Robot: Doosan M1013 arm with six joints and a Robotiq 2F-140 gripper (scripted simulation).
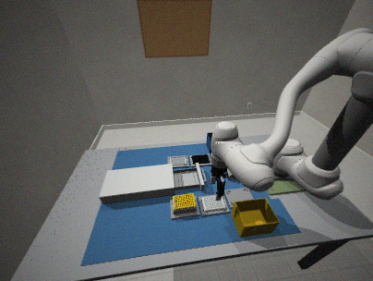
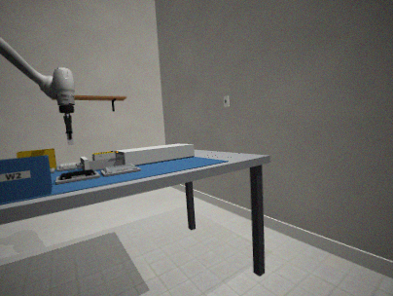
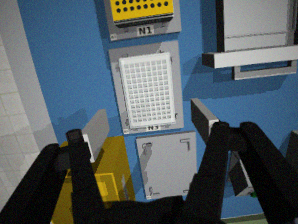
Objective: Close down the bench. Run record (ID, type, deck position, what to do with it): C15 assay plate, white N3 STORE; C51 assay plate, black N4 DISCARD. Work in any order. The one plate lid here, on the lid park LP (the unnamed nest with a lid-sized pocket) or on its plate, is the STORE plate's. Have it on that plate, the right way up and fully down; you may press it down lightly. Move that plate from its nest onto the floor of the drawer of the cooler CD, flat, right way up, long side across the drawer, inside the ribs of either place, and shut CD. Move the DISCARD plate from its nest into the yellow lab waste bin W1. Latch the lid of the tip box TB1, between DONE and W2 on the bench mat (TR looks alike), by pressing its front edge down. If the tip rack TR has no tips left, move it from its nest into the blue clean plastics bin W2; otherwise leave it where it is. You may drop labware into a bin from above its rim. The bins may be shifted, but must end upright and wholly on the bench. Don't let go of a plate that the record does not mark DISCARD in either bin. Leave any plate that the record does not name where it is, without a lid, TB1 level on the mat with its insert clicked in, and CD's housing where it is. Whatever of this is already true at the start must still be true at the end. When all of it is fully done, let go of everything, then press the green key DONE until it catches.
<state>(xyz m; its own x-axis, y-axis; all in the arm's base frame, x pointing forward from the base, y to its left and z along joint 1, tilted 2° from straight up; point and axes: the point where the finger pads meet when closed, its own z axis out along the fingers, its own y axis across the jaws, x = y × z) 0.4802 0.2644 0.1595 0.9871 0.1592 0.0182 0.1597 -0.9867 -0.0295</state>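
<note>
The plate lid lies 14 cm below my hand. From my hand the other things lie so: grey nest N3 (15 cm below); N1 label (15 cm below, 10 cm ahead, 1 cm to the left); white plate (14 cm below).
</note>
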